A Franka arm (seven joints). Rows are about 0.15 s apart.
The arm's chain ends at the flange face. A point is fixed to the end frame.
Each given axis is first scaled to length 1.
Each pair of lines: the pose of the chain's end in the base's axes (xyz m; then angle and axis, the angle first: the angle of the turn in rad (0 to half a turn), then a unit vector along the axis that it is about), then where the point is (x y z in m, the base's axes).
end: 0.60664 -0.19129 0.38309 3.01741 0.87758 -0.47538 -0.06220
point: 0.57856 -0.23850 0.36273
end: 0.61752 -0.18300 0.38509 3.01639 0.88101 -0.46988 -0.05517
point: 0.59033 -0.23072 0.36472
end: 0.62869 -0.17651 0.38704 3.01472 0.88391 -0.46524 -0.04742
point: 0.60233 -0.22471 0.36671
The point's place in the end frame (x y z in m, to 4 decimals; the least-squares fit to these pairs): 0.0254 0.0453 0.0271
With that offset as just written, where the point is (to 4 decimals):
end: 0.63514 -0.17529 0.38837 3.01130 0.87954 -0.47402 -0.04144
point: 0.6081 -0.2232 0.3683
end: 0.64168 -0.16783 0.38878 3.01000 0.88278 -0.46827 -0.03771
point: 0.6154 -0.2162 0.3687
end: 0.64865 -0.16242 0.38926 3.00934 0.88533 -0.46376 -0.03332
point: 0.6230 -0.2111 0.3692
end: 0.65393 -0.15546 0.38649 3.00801 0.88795 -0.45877 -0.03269
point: 0.6289 -0.2045 0.3665
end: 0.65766 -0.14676 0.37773 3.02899 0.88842 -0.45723 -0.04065
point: 0.6326 -0.1953 0.3566
